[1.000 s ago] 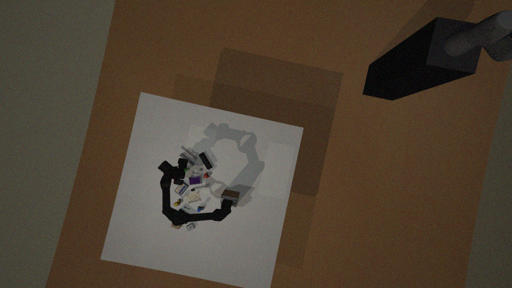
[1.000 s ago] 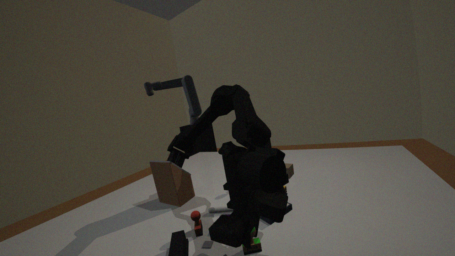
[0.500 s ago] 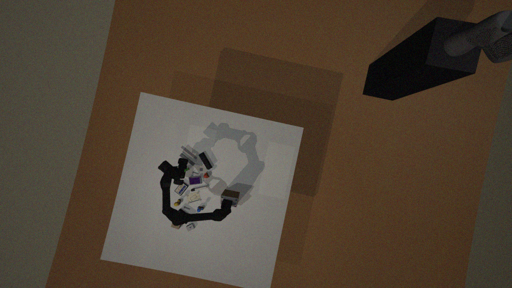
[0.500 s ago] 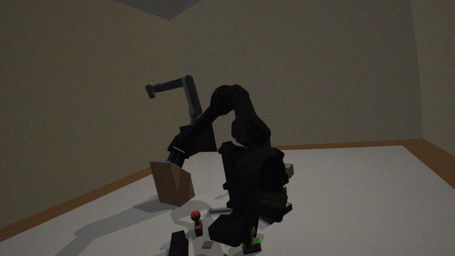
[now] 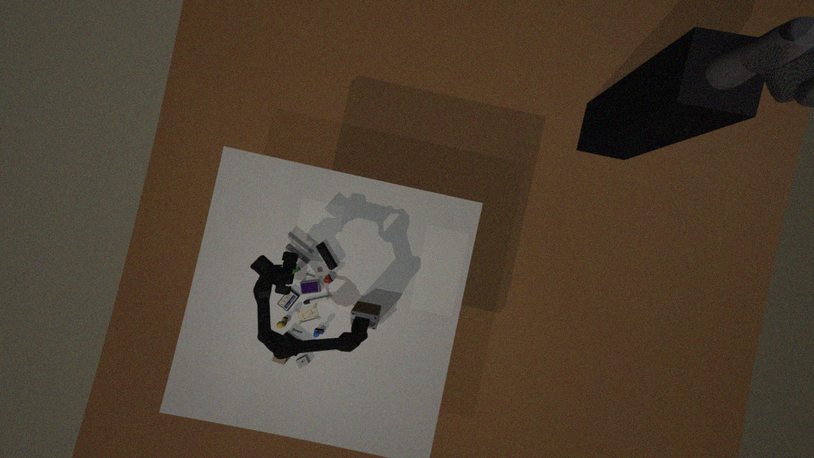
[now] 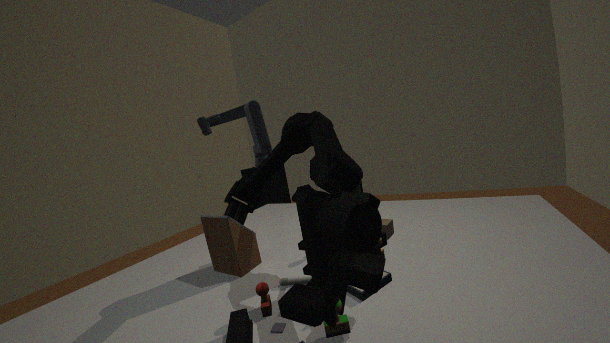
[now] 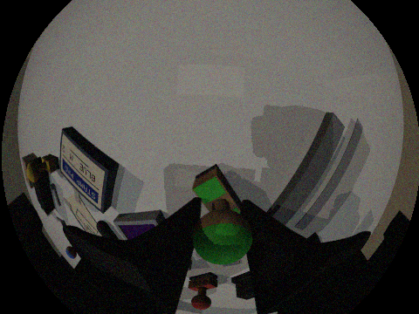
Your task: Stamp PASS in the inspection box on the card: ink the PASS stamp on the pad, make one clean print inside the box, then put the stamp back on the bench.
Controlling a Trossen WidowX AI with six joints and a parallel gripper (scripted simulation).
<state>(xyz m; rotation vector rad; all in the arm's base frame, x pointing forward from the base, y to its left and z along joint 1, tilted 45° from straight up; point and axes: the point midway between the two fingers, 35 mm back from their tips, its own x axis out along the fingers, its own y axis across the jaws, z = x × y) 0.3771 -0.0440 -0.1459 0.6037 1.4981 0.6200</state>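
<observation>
The purple ink pad lies 9 cm behind my gripper tip, 7 cm to the left of it and 3 cm below it. From my gripper tip the other things lie so: black block: 13 cm behind, 10 cm to the right, 2 cm below; then blue-labelled stamp pad box: 15 cm to the left, 2 cm below; then green-knobbed PASS stamp: right at my gripper tip.
</observation>
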